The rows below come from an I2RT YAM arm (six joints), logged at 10 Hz.
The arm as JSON. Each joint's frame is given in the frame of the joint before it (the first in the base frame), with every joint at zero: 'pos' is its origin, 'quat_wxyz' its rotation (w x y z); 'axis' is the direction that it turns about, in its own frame. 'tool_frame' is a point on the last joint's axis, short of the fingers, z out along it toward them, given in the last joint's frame.
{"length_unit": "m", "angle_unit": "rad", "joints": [
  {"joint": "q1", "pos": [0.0, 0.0, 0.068], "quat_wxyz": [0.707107, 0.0, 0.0, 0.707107], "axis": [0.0, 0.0, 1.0]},
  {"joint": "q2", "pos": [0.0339, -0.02, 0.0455], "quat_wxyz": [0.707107, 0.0, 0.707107, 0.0], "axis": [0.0, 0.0, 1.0]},
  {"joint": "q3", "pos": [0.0, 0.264, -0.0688], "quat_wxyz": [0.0, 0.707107, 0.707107, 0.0], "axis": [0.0, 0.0, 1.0]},
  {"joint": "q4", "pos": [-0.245, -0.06, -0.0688], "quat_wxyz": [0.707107, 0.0, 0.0, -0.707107], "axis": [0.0, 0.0, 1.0]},
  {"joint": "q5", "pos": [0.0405, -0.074, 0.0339], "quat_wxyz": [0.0, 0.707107, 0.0, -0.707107], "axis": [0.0, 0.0, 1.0]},
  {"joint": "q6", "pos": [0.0, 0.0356, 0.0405], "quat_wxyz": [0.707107, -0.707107, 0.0, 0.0], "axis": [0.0, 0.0, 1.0]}
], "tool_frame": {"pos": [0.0, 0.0, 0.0], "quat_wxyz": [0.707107, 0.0, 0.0, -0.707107]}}
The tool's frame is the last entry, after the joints.
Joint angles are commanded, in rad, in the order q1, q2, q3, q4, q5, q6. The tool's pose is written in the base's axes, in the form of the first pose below.
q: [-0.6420 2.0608 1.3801 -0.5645 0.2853 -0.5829]
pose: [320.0 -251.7 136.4 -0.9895 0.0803 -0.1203 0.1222 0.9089 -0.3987]
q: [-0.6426 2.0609 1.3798 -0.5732 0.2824 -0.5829]
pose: [319.1 -251.3 136.0 -0.9902 0.0809 -0.1141 0.1197 0.9120 -0.3924]
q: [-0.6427 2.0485 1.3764 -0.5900 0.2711 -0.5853]
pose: [317.2 -249.4 139.2 -0.9907 0.0768 -0.1123 0.1143 0.9177 -0.3805]
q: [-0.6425 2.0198 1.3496 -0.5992 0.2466 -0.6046]
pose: [311.9 -244.3 142.5 -0.9923 0.0541 -0.1117 0.0912 0.9283 -0.3605]
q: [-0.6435 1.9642 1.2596 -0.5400 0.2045 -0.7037]
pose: [300.9 -234.7 141.2 -0.9916 -0.0482 -0.1199 -0.0027 0.9352 -0.3540]
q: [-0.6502 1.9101 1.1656 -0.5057 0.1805 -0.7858]
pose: [285.1 -224.9 137.1 -0.9871 -0.1236 -0.1022 -0.0816 0.9357 -0.3433]
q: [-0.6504 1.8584 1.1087 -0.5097 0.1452 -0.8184]
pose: [274.3 -215.1 139.7 -0.9809 -0.1614 -0.1088 -0.1195 0.9406 -0.3178]
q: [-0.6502 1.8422 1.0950 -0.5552 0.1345 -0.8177]
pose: [267.9 -209.8 140.0 -0.9832 -0.1606 -0.0870 -0.1303 0.9506 -0.2819]
